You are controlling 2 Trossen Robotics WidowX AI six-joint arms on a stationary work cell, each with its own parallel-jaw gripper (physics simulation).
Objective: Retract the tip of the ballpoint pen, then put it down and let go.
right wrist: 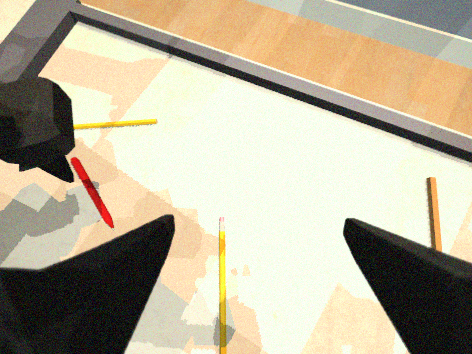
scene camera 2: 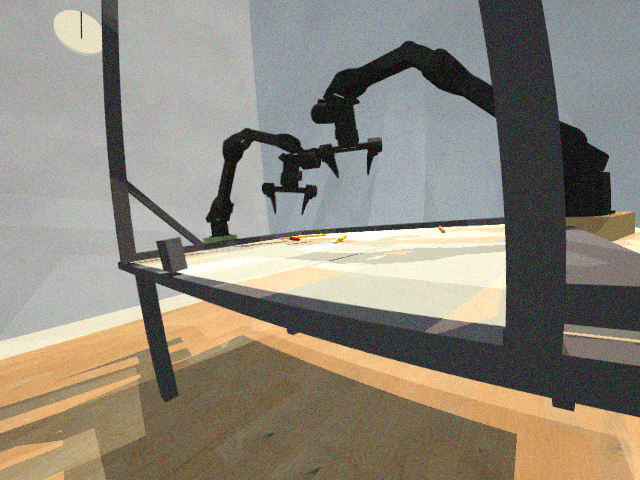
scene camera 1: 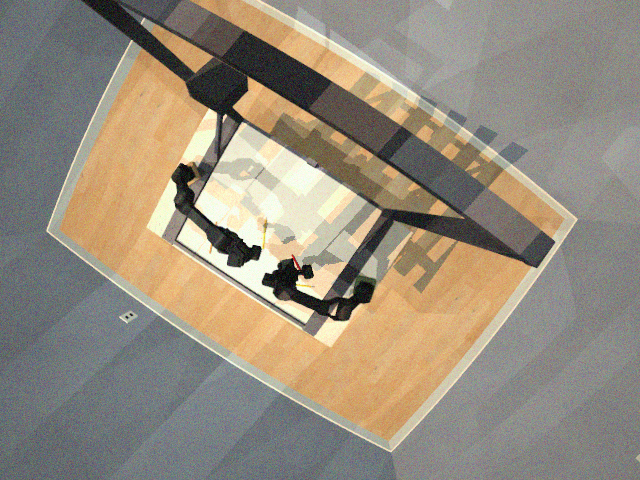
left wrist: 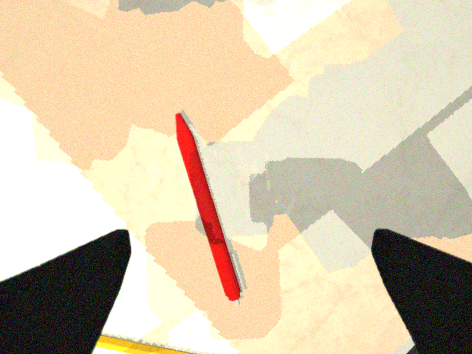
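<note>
The red ballpoint pen lies flat on the white table. In the left wrist view its tapered end points up and its rounded end down; whether a fine tip sticks out is too small to tell. My left gripper is open and empty above the table, with the pen between and beyond its fingertips in the left wrist view. My right gripper is open and empty, higher up, above a yellow pencil.
One yellow pencil lies under my right gripper. Another yellow stick lies near the pen, below my left arm. An orange-brown stick lies farther off. A dark frame edges the table.
</note>
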